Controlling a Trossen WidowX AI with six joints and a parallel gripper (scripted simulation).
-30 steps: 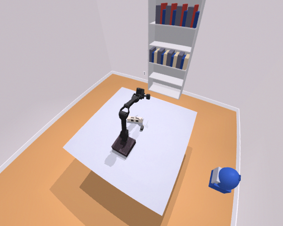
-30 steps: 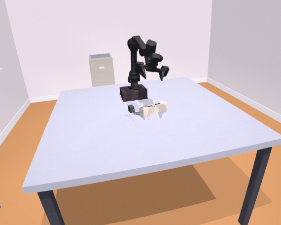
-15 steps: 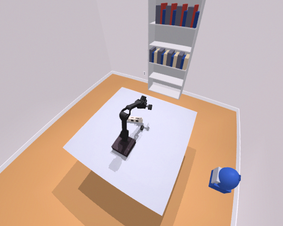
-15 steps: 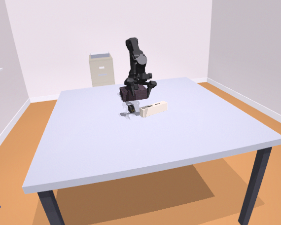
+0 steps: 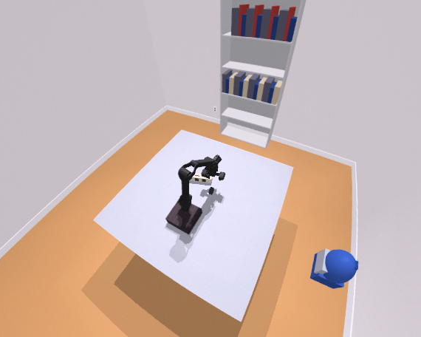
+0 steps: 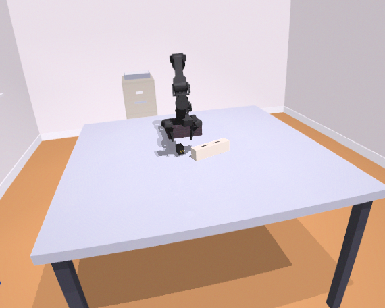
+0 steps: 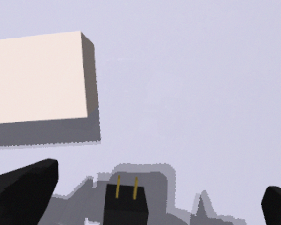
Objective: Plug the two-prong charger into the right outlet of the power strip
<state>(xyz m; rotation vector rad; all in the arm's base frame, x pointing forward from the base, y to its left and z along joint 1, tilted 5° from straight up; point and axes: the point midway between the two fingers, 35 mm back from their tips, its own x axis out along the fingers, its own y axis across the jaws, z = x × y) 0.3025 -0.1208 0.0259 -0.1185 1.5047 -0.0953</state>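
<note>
Right now my gripper tip is 70 mm above the black two-prong charger, 50 mm past it and 10 mm to the right of it.
</note>
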